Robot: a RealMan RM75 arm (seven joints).
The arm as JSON. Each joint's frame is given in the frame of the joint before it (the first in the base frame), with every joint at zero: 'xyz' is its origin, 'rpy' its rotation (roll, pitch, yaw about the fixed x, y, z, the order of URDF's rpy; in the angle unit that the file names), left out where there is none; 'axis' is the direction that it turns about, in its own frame. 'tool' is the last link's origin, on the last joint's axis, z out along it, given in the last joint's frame.
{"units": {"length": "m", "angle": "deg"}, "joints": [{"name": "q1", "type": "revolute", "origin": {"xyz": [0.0, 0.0, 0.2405]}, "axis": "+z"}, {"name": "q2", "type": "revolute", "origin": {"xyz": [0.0, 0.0, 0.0], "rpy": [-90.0, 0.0, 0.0]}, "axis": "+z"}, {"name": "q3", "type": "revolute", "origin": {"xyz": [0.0, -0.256, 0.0], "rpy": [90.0, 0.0, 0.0]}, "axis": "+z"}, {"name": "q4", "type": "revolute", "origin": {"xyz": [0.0, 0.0, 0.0], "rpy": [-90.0, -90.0, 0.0]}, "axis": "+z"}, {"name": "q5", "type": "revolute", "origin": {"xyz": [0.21, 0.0, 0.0], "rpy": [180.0, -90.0, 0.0]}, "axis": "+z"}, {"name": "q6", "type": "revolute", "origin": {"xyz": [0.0, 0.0, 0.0], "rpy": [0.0, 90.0, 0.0]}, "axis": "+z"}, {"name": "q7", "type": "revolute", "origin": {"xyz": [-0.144, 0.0, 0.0], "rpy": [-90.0, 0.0, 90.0]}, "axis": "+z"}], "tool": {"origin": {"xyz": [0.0, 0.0, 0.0], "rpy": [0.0, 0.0, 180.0]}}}
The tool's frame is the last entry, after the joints.
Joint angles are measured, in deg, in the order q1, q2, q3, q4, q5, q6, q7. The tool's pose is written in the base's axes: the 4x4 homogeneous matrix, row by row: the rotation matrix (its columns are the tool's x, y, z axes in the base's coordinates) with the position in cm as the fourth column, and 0 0 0 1 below. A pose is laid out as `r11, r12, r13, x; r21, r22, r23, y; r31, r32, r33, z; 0, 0, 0, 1`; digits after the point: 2 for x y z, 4 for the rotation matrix.
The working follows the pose.
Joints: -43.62, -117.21, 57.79, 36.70, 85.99, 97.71, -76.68
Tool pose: 0.6872, 0.0192, 0.7263, -11.75; 0.0205, -0.9998, 0.0070, 35.93; 0.7262, 0.0101, -0.6874, 0.70; 0, 0, 0, 1
Where each joint sits with the arm in this pose, in the base's axes (m; each line is computed from the numbers above, not from the rounded line before):
q1: 0.0000 0.0000 0.2405
q2: 0.0000 0.0000 0.2405
q3: -0.1648 0.1571 0.1234
q4: -0.1648 0.1571 0.1234
q5: -0.2221 0.3583 0.1059
q6: -0.2221 0.3583 0.1059
q7: -0.1175 0.3593 0.0070
the tool: -0.1175 0.3593 0.0070

